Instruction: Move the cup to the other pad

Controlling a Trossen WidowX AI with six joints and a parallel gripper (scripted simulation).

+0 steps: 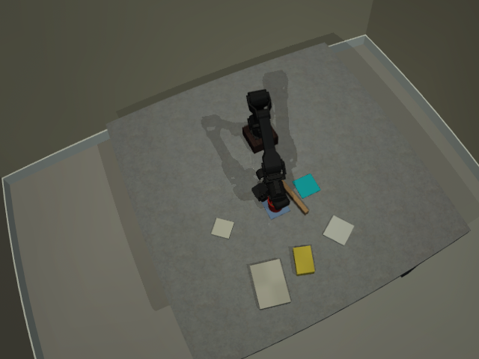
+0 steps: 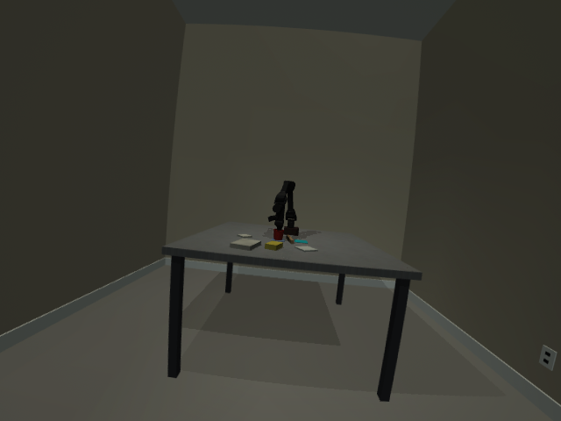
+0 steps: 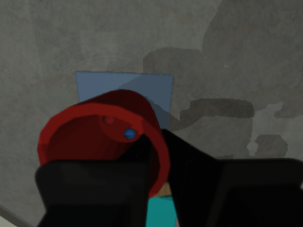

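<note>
Right now the blue marble is 30 mm ahead of my gripper tip, 20 mm below it and 10 mm to the left of it. From my gripper tip the other things lie so: blue-grey pad (50 mm below, 30 mm ahead); red cup (30 mm ahead); wooden bar (80 mm to the left, 40 mm below, 20 mm ahead).
</note>
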